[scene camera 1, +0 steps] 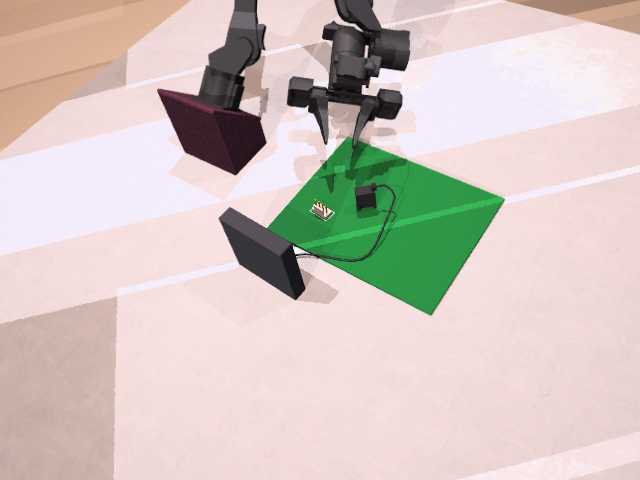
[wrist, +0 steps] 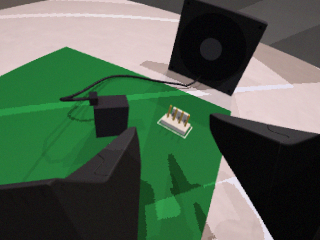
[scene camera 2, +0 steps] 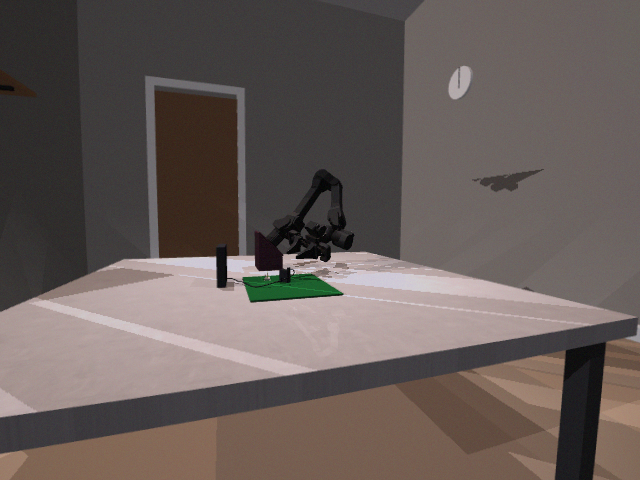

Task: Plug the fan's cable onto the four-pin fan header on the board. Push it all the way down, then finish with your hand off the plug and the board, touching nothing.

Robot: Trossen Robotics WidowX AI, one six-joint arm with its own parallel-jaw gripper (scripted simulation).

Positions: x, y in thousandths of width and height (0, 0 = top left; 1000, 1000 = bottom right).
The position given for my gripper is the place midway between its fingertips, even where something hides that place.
My gripper shows in scene camera 1 (530, 303), in the wrist view (542, 531) and in scene camera 2 (455, 532).
